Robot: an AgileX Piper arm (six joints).
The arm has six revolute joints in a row. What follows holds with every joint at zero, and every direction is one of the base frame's. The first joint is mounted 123.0 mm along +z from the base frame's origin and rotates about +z. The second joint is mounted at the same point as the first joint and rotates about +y. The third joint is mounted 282.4 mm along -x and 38.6 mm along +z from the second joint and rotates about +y. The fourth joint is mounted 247.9 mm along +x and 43.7 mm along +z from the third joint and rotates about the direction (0.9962, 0, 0.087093). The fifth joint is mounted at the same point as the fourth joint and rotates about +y. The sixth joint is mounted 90.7 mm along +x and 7.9 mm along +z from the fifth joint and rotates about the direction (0.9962, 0, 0.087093). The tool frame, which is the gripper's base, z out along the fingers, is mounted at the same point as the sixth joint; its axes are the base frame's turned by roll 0.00, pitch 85.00 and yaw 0.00 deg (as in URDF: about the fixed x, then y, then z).
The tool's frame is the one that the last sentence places.
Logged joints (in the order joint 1, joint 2, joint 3, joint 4, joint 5, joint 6), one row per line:
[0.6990 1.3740 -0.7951 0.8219 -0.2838 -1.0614]
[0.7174 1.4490 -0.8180 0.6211 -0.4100 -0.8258]
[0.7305 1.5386 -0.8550 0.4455 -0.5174 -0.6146]
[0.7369 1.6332 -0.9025 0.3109 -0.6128 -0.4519]
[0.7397 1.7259 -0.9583 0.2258 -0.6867 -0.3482]
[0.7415 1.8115 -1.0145 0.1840 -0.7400 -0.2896]
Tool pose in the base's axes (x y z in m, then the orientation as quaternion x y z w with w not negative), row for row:
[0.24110 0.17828 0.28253 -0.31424 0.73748 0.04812 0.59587]
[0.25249 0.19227 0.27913 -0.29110 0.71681 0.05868 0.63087]
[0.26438 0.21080 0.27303 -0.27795 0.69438 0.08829 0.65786]
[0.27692 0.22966 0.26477 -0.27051 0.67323 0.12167 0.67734]
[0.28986 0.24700 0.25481 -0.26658 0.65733 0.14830 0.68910]
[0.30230 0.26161 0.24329 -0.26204 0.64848 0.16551 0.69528]
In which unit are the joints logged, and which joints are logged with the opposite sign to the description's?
The joints are logged in radians. Opposite sign: none.
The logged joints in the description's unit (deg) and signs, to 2 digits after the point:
[40.05 78.72 -45.56 47.09 -16.26 -60.81]
[41.10 83.02 -46.87 35.59 -23.49 -47.31]
[41.85 88.16 -48.99 25.53 -29.64 -35.21]
[42.22 93.58 -51.71 17.81 -35.11 -25.89]
[42.38 98.89 -54.91 12.94 -39.35 -19.95]
[42.48 103.79 -58.13 10.54 -42.40 -16.59]

